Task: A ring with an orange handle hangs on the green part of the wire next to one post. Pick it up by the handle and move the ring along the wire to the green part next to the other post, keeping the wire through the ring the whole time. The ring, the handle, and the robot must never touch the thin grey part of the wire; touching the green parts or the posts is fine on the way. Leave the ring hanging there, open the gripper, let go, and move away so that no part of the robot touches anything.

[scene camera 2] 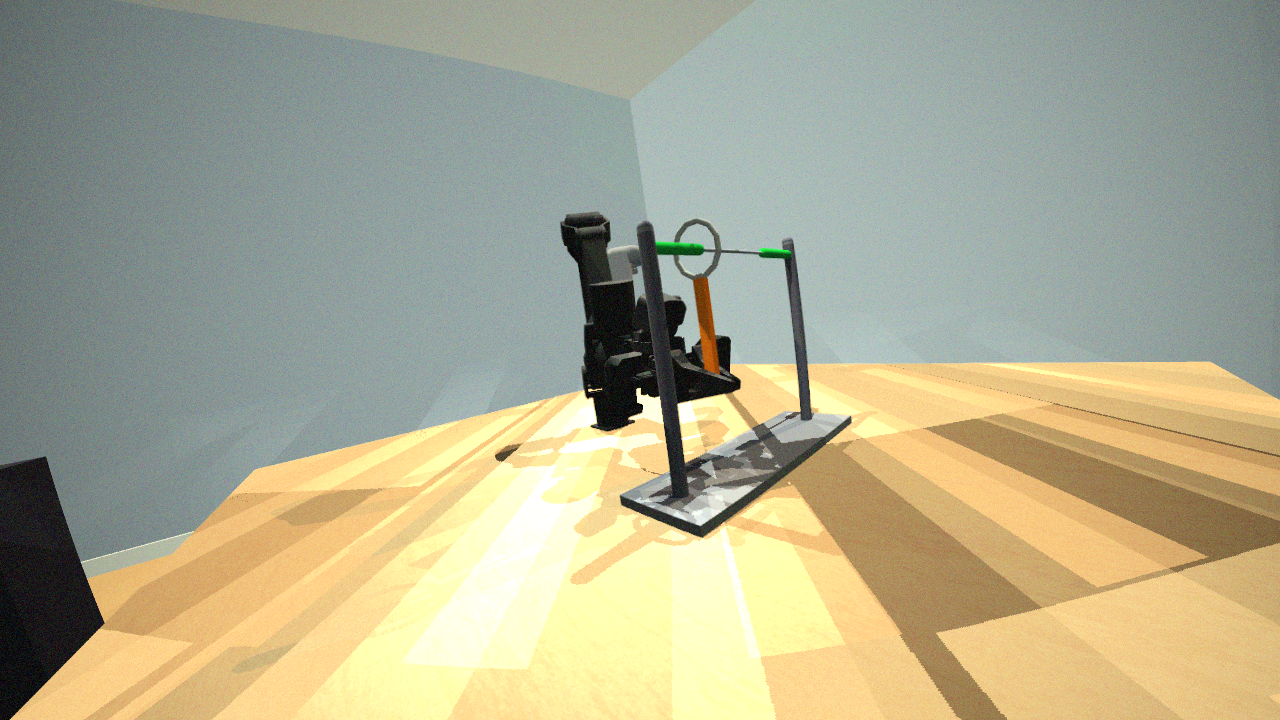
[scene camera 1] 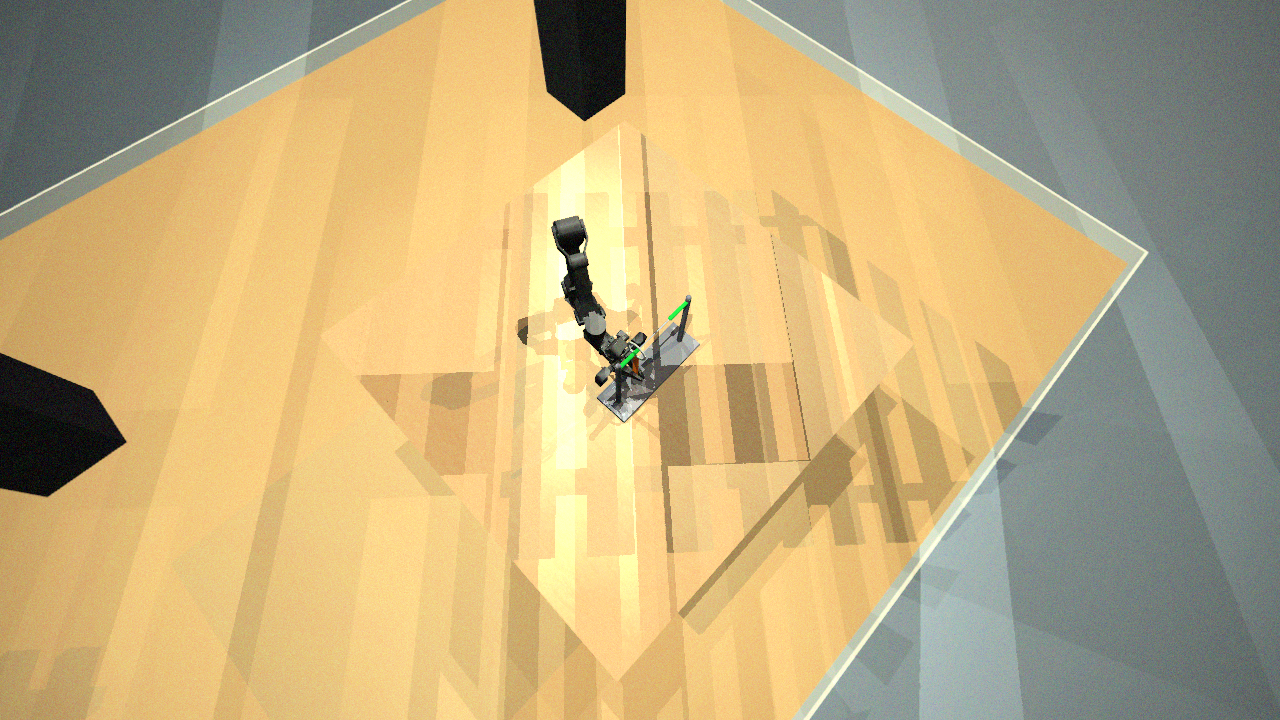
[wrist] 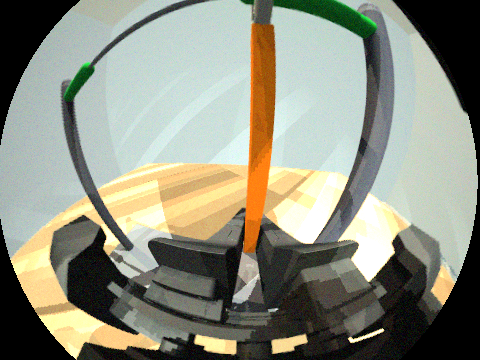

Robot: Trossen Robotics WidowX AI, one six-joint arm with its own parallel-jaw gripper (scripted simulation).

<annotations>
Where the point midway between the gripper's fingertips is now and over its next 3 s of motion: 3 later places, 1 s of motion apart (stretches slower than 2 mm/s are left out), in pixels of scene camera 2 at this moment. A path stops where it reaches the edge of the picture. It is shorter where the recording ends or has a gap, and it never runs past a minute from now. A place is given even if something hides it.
My gripper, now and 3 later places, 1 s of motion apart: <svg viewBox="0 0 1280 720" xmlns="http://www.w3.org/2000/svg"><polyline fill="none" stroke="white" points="737,386 754,379 768,374 781,369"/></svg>
</annotations>
